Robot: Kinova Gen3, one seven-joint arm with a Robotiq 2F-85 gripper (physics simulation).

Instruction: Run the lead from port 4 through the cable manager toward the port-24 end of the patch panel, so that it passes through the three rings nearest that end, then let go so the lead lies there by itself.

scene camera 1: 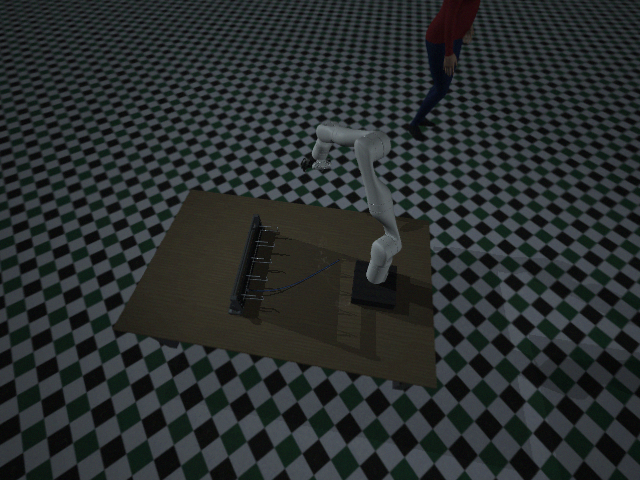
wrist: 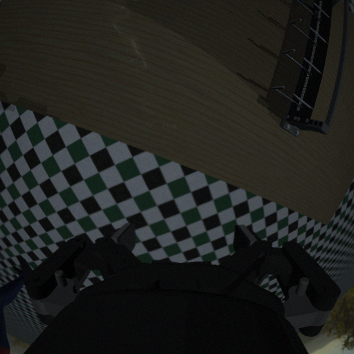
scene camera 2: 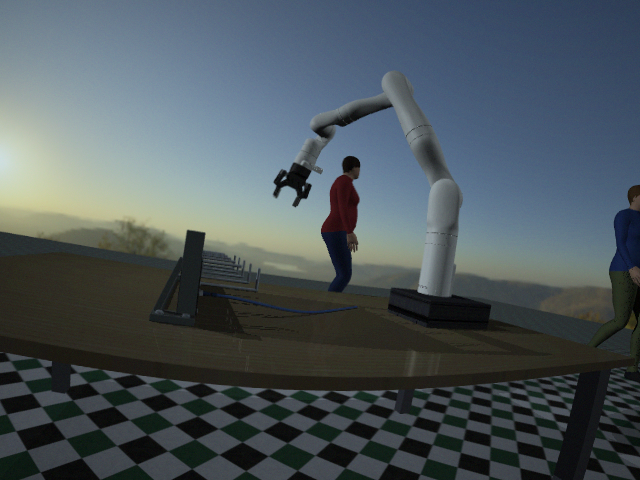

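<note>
The blue lead (scene camera 1: 302, 281) (scene camera 2: 289, 309) leaves the patch panel (scene camera 1: 245, 266) (scene camera 2: 191, 276) (wrist: 315, 65) near its near end in the first scene view. It curves across the table to a free end close to the robot's base. The cable manager's thin metal rings (scene camera 1: 261, 259) (scene camera 2: 232, 285) (wrist: 295, 59) stick out in a row along the panel's front. Whether the lead passes through the ring beside its port is too small to tell. My gripper (scene camera 1: 303, 164) (scene camera 2: 285, 201) (wrist: 183, 235) is open and empty, high above the table and well away from the lead.
The wooden table (scene camera 1: 320, 341) (scene camera 2: 310, 369) (wrist: 150, 120) carries the panel and the robot's black base (scene camera 1: 373, 299) (scene camera 2: 436, 310). A person in red (scene camera 1: 449, 31) (scene camera 2: 341, 206) stands beyond the table. A person in blue (scene camera 2: 623, 237) is at the right in the second scene view.
</note>
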